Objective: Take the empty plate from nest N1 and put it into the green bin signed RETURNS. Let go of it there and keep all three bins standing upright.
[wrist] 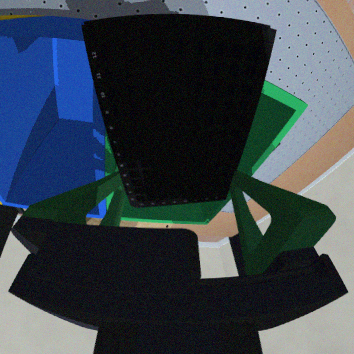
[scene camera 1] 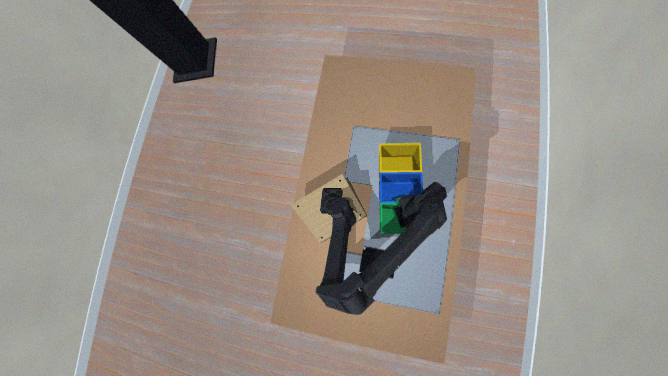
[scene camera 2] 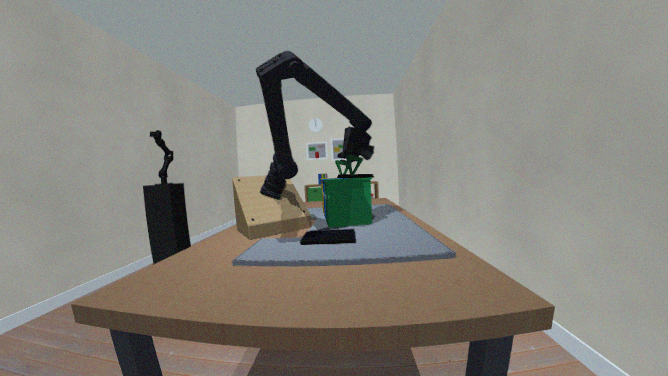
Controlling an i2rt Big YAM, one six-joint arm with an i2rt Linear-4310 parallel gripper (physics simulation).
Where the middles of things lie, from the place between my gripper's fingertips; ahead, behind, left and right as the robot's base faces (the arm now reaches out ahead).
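Scene:
The blue bin (scene camera 1: 391, 185) is 12 cm to the left of my hand and 10 cm below it. Measured from my hand as well, the yellow bin (scene camera 1: 401, 157) sits 25 cm to the left, 1 cm ahead and 10 cm below, while the black plate (wrist: 177, 93) is 4 cm ahead and 1 cm to the left. And there is the green bin (scene camera 2: 348, 201), which I find 10 cm below my hand, 1 cm behind it and 1 cm to the right of it.

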